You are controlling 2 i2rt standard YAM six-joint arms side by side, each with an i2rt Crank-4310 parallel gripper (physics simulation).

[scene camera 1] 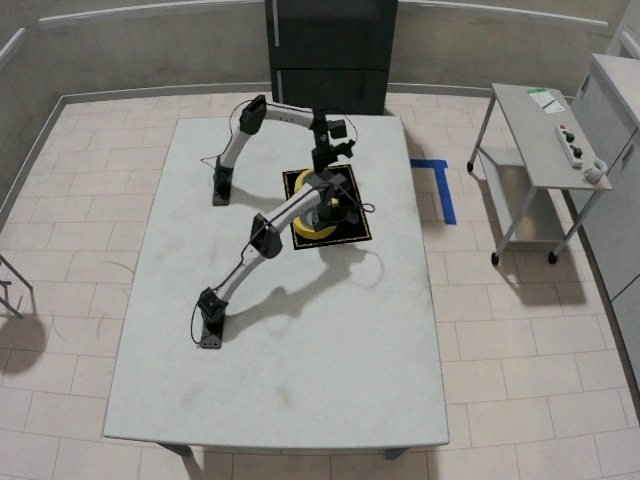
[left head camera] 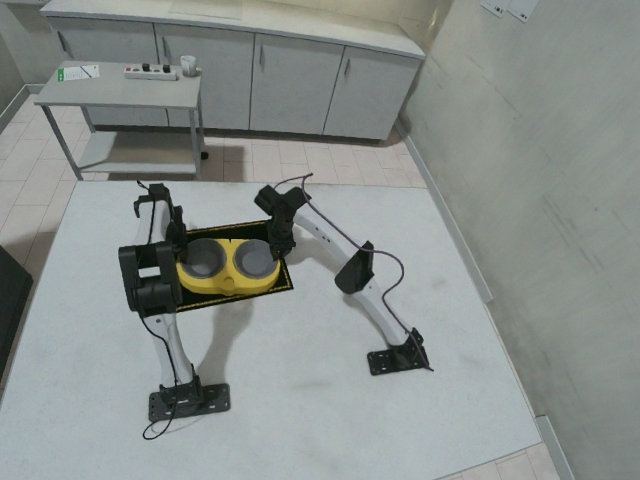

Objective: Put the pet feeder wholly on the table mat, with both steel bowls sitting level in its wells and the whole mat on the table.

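Places are measured from the left arm's base along level axes (x ahead, y left, z up), in metres.
Where they show: left gripper, fingertip midpoint: (scene camera 1: 316,172) (left head camera: 181,263); right gripper, fingertip midpoint: (scene camera 1: 316,229) (left head camera: 276,260); left arm's base at its link origin: (scene camera 1: 222,187) (left head camera: 190,402); right arm's base at its link origin: (scene camera 1: 213,321) (left head camera: 397,360).
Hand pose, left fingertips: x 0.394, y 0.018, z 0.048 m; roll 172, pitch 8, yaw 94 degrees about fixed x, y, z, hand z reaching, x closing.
Observation:
Each offset is from my left fingertips to the centre of the thing. Level surfaces: height alone.
The yellow pet feeder @(dx -0.013, dy -0.145, dz -0.013 m) (left head camera: 228,273) (scene camera 1: 313,235) lies over the black table mat (left head camera: 196,299) (scene camera 1: 351,232), its visible outline within the mat's visible border; whether its underside touches the mat cannot be told. Two grey steel bowls, the left one @(dx +0.007, dy -0.068, dz +0.003 m) (left head camera: 203,258) and the right one @(dx -0.007, dy -0.228, dz +0.003 m) (left head camera: 255,259), sit in its wells and look level. My left gripper (left head camera: 180,253) (scene camera 1: 320,166) is shut on the feeder's left end in the head view. My right gripper (left head camera: 280,254) (scene camera 1: 317,222) is shut on its right end. The fingers are small and partly hidden. My left arm hides the mat's left part.
The white table @(dz -0.048 m) (left head camera: 320,403) (scene camera 1: 279,372) carries both arm bases and the mat. A grey cart (left head camera: 118,98) (scene camera 1: 522,139) with a power strip (left head camera: 149,73) and a mug (left head camera: 189,66) stands beyond the table. A dark fridge (scene camera 1: 333,36) stands at the back of the scene view.

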